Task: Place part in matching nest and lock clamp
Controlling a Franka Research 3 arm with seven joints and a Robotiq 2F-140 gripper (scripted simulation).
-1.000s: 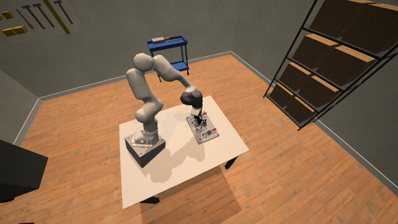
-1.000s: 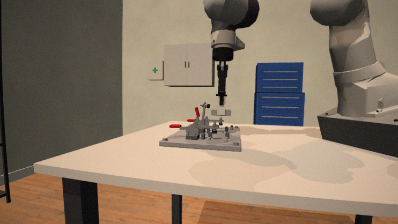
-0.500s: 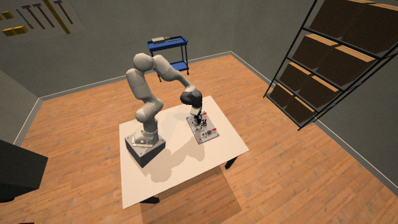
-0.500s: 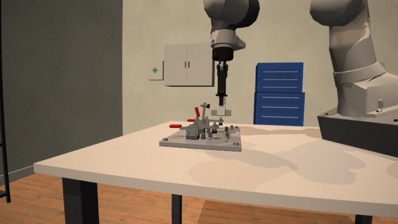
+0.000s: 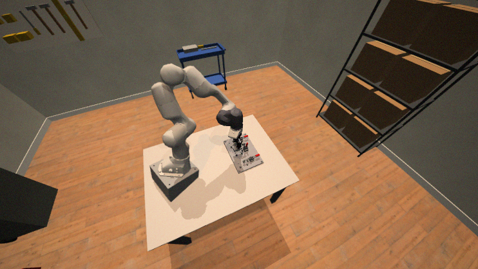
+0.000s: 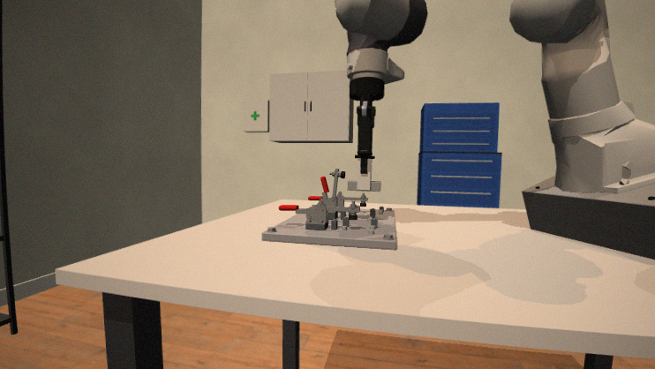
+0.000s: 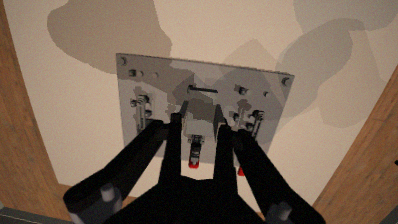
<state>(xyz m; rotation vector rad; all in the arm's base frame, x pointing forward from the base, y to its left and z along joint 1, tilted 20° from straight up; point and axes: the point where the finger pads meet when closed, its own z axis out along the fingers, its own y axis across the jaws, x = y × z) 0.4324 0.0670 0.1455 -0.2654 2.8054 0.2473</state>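
Right now my hand is 3 cm above the grey block part. Round my hand: grey fixture plate 11 cm below, 5 cm ahead, 1 cm to the left.
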